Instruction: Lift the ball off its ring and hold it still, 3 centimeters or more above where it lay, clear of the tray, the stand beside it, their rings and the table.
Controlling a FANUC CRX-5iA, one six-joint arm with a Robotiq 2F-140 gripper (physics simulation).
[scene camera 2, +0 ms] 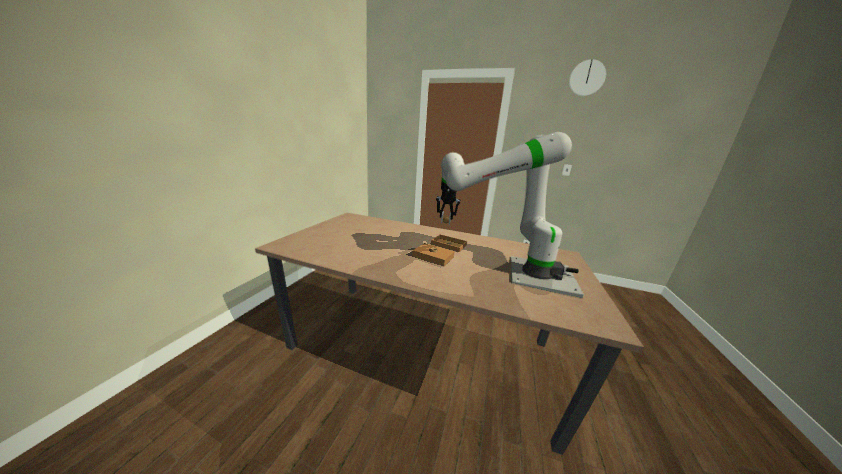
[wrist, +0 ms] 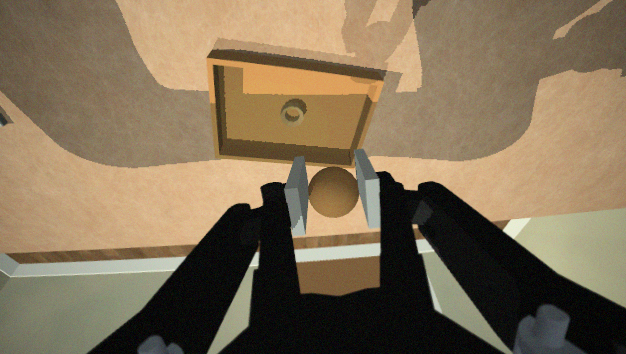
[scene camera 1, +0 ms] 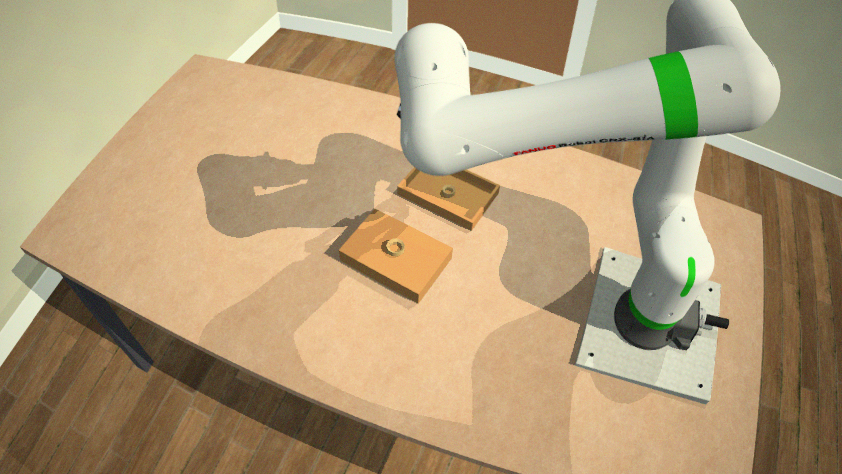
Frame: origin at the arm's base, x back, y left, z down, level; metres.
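Seen in the pictures: gripper, fingertip midpoint: (scene camera 2: pixel 445 222) (wrist: pixel 330 170); arm's base, origin of the base link: (scene camera 2: pixel 537 272) (scene camera 1: pixel 646 319).
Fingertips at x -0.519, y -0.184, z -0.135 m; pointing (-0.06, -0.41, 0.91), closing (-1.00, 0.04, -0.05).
Observation:
Pixels of each thing's top centre, then the offset from my fingertips to it. "spot": a spot on its surface instead. Level surfaces: height alone.
- brown ball, middle of its top: (wrist: pixel 336 211) (scene camera 2: pixel 446 216) dx +0.000, dy -0.012, dz -0.033 m
- tray, middle of its top: (wrist: pixel 292 122) (scene camera 1: pixel 449 185) (scene camera 2: pixel 449 240) dx +0.033, dy -0.023, dz +0.120 m
- empty pale ring, surface spot: (wrist: pixel 292 112) (scene camera 1: pixel 448 192) spot: dx +0.033, dy -0.024, dz +0.146 m
- empty ring, surface spot: (scene camera 1: pixel 394 246) spot: dx -0.027, dy +0.179, dz +0.112 m
- wooden table, its level: dz +0.148 m
The brown ball (wrist: pixel 333 192) (scene camera 2: pixel 446 220) is between the two grey finger pads of my gripper (wrist: pixel 330 170) (scene camera 2: pixel 447 219), which is shut on it. In scene camera 2 the gripper and ball hang in the air, well above the tray (scene camera 2: pixel 458 246). In scene camera 1 the arm hides both. The orange-brown tray (scene camera 1: pixel 437 208) (wrist: pixel 216 122) has low walls, and an empty pale ring (scene camera 1: pixel 448 191) (wrist: pixel 292 112) stands on its floor. The flat orange stand (scene camera 1: pixel 423 267) (scene camera 2: pixel 433 257) beside the tray bears another empty ring (scene camera 1: pixel 394 246) on its top.
The wooden table (scene camera 1: pixel 377 365) (scene camera 2: pixel 365 264) carries the tray, the stand and the arm's grey base plate (scene camera 1: pixel 642 376) (scene camera 2: pixel 553 284) at the right. The arm (scene camera 1: pixel 553 111) (scene camera 2: pixel 500 167) reaches across above the tray. A door (scene camera 2: pixel 462 135) is in the wall behind the table.

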